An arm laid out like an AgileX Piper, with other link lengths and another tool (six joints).
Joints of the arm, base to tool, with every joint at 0 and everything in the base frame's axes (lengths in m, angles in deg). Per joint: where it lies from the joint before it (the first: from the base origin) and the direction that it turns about. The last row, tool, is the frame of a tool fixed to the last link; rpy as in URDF.
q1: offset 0 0 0.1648 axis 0 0 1
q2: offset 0 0 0 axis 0 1 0
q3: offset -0.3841 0 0.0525 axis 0 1 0
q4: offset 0.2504 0 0.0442 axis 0.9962 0 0.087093
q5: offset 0 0 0 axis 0 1 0
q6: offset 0.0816 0 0.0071 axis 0.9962 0 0.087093
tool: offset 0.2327 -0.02 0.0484 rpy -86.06 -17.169 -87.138
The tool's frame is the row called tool.
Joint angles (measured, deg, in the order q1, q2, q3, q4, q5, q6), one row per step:
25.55 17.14 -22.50 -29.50 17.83 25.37
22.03 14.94 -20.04 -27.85 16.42 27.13
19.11 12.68 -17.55 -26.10 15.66 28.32
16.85 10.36 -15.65 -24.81 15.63 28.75
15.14 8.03 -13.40 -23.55 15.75 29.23
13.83 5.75 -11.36 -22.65 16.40 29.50
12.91 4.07 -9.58 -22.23 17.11 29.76
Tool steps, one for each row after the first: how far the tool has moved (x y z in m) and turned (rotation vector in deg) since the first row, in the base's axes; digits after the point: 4 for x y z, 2 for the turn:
-0.0047 -0.0110 -0.0117 3.46 0.19 -2.71
-0.0096 -0.0206 -0.0266 6.32 0.62 -5.08
-0.0149 -0.0294 -0.0386 8.10 0.64 -7.13
-0.0196 -0.0359 -0.0549 9.74 1.08 -8.72
-0.0238 -0.0419 -0.0719 10.79 1.66 -10.18
-0.0264 -0.0467 -0.0881 11.26 2.47 -11.38

